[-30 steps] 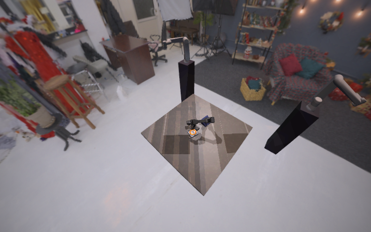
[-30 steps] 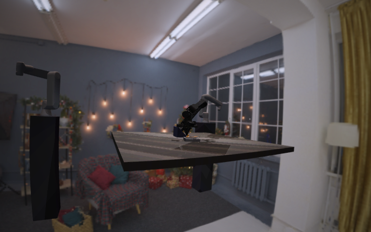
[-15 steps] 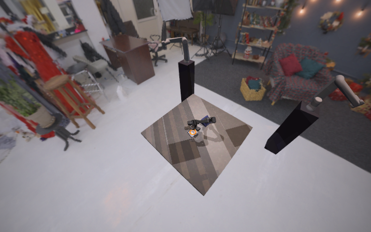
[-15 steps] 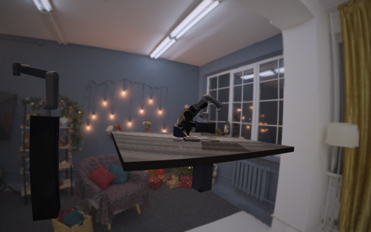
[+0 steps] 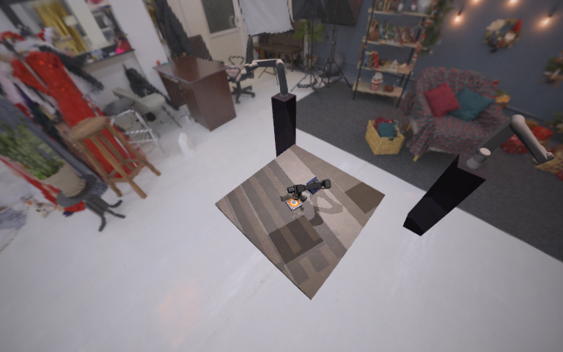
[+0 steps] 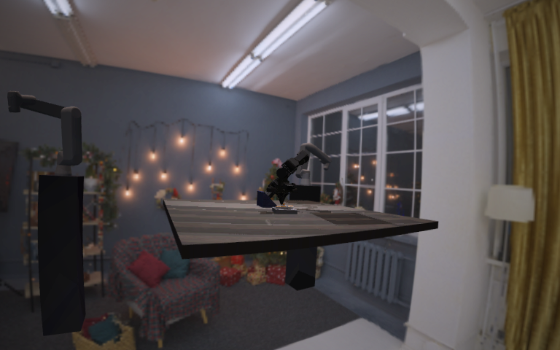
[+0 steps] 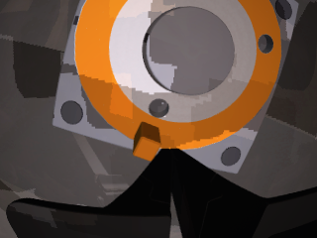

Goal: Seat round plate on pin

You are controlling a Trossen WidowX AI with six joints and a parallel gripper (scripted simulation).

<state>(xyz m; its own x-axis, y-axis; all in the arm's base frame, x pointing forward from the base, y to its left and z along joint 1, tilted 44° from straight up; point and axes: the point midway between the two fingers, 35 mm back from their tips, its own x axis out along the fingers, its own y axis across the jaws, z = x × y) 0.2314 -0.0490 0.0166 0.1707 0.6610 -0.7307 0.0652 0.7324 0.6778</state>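
The round plate is 3 cm ahead of my gripper tip. Round my gripper tip: square grey base 5 cm ahead, 1 cm to the right, 2 cm below.
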